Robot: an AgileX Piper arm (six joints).
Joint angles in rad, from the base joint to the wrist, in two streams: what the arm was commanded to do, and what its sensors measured. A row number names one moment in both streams.
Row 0, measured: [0.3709, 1.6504, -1.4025, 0.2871, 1.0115, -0.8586]
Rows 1 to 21, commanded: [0.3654, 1.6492, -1.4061, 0.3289, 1.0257, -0.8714]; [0.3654, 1.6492, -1.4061, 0.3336, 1.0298, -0.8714]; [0.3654, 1.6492, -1.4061, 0.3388, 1.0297, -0.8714]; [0.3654, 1.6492, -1.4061, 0.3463, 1.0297, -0.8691]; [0.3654, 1.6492, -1.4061, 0.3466, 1.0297, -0.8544]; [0.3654, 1.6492, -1.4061, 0.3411, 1.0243, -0.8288]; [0.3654, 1.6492, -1.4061, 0.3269, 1.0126, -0.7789]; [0.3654, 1.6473, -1.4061, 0.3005, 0.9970, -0.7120]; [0.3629, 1.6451, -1.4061, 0.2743, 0.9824, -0.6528]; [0.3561, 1.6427, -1.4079, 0.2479, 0.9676, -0.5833]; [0.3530, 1.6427, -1.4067, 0.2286, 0.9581, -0.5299]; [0.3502, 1.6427, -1.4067, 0.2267, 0.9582, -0.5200]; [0.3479, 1.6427, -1.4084, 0.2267, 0.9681, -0.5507]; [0.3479, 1.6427, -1.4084, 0.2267, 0.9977, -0.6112]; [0.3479, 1.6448, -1.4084, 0.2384, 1.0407, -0.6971]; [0.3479, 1.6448, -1.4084, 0.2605, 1.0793, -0.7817]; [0.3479, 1.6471, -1.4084, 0.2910, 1.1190, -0.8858]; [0.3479, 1.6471, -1.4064, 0.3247, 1.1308, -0.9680]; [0.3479, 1.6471, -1.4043, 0.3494, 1.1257, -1.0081]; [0.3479, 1.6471, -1.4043, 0.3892, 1.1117, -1.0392]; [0.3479, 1.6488, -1.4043, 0.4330, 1.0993, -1.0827]
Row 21, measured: [0.3540, 1.6504, -1.4025, 0.3092, 1.1006, -0.8877]
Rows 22 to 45, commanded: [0.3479, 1.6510, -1.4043, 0.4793, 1.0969, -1.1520]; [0.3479, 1.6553, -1.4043, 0.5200, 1.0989, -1.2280]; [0.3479, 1.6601, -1.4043, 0.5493, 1.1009, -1.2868]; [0.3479, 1.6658, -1.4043, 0.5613, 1.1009, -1.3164]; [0.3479, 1.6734, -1.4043, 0.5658, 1.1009, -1.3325]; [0.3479, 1.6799, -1.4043, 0.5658, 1.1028, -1.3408]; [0.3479, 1.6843, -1.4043, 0.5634, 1.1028, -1.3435]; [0.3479, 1.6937, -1.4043, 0.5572, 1.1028, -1.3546]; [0.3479, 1.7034, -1.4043, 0.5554, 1.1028, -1.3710]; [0.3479, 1.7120, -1.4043, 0.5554, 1.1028, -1.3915]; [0.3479, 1.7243, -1.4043, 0.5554, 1.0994, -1.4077]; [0.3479, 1.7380, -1.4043, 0.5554, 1.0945, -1.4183]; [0.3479, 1.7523, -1.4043, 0.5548, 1.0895, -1.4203]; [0.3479, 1.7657, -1.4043, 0.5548, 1.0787, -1.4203]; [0.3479, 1.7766, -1.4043, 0.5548, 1.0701, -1.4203]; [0.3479, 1.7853, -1.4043, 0.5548, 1.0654, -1.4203]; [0.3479, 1.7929, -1.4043, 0.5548, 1.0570, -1.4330]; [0.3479, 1.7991, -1.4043, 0.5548, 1.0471, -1.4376]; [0.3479, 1.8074, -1.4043, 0.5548, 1.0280, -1.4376]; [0.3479, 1.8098, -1.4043, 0.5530, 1.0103, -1.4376]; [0.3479, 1.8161, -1.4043, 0.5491, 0.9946, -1.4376]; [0.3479, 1.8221, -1.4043, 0.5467, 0.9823, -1.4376]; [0.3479, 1.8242, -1.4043, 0.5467, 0.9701, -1.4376]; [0.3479, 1.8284, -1.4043, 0.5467, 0.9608, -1.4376]
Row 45, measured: [0.3540, 1.8165, -1.4025, 0.5444, 1.0046, -1.4225]
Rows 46 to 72, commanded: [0.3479, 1.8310, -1.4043, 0.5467, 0.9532, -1.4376]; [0.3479, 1.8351, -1.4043, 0.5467, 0.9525, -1.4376]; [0.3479, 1.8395, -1.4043, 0.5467, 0.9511, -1.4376]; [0.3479, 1.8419, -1.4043, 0.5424, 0.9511, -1.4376]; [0.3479, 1.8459, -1.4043, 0.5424, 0.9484, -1.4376]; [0.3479, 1.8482, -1.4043, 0.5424, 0.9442, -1.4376]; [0.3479, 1.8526, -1.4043, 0.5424, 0.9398, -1.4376]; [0.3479, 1.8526, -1.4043, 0.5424, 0.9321, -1.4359]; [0.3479, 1.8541, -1.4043, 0.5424, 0.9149, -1.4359]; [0.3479, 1.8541, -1.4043, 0.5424, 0.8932, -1.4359]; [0.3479, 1.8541, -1.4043, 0.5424, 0.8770, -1.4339]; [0.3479, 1.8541, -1.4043, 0.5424, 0.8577, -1.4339]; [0.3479, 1.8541, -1.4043, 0.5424, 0.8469, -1.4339]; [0.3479, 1.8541, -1.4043, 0.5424, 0.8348, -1.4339]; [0.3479, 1.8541, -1.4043, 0.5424, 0.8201, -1.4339]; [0.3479, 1.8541, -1.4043, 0.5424, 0.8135, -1.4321]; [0.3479, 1.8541, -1.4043, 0.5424, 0.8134, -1.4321]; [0.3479, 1.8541, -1.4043, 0.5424, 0.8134, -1.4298]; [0.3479, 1.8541, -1.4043, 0.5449, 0.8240, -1.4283]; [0.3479, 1.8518, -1.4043, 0.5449, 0.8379, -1.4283]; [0.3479, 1.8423, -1.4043, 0.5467, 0.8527, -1.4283]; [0.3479, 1.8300, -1.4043, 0.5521, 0.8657, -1.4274]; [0.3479, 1.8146, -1.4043, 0.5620, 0.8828, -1.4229]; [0.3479, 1.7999, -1.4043, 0.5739, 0.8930, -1.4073]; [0.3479, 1.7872, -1.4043, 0.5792, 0.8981, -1.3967]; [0.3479, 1.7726, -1.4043, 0.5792, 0.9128, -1.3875]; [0.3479, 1.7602, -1.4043, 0.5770, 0.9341, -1.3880]
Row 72, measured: [0.3540, 1.8184, -1.4025, 0.5557, 0.8757, -1.4110]
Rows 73 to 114, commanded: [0.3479, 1.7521, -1.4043, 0.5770, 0.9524, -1.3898]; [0.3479, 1.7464, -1.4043, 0.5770, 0.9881, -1.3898]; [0.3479, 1.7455, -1.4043, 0.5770, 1.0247, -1.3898]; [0.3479, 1.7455, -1.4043, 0.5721, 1.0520, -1.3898]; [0.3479, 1.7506, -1.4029, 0.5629, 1.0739, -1.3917]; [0.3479, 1.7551, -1.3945, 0.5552, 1.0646, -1.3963]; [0.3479, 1.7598, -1.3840, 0.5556, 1.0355, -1.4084]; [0.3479, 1.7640, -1.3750, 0.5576, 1.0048, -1.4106]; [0.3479, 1.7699, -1.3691, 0.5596, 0.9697, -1.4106]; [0.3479, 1.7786, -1.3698, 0.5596, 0.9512, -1.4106]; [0.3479, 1.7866, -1.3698, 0.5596, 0.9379, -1.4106]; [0.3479, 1.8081, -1.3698, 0.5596, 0.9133, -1.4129]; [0.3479, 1.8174, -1.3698, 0.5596, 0.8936, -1.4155]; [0.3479, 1.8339, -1.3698, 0.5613, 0.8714, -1.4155]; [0.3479, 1.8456, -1.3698, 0.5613, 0.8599, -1.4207]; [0.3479, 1.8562, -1.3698, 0.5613, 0.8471, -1.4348]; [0.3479, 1.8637, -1.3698, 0.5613, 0.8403, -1.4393]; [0.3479, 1.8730, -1.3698, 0.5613, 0.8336, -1.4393]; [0.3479, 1.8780, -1.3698, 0.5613, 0.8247, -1.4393]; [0.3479, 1.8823, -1.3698, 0.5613, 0.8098, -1.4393]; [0.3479, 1.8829, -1.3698, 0.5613, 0.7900, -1.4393]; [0.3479, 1.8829, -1.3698, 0.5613, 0.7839, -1.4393]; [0.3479, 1.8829, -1.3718, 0.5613, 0.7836, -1.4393]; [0.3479, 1.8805, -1.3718, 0.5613, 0.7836, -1.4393]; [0.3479, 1.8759, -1.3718, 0.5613, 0.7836, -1.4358]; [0.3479, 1.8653, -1.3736, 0.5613, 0.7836, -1.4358]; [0.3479, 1.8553, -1.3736, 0.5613, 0.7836, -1.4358]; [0.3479, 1.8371, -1.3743, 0.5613, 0.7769, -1.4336]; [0.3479, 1.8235, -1.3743, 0.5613, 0.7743, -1.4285]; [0.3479, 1.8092, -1.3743, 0.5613, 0.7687, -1.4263]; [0.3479, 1.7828, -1.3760, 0.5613, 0.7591, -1.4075]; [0.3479, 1.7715, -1.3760, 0.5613, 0.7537, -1.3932]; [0.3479, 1.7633, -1.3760, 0.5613, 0.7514, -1.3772]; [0.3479, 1.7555, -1.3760, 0.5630, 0.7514, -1.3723]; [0.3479, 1.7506, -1.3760, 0.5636, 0.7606, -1.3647]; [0.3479, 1.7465, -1.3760, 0.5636, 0.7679, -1.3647]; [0.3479, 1.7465, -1.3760, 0.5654, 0.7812, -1.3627]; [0.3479, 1.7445, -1.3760, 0.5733, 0.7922, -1.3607]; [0.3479, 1.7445, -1.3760, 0.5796, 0.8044, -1.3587]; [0.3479, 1.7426, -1.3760, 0.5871, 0.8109, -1.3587]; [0.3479, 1.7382, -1.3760, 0.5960, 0.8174, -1.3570]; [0.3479, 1.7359, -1.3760, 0.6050, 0.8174, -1.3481]
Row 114, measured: [0.3540, 1.7570, -1.3748, 0.5697, 0.7962, -1.3686]
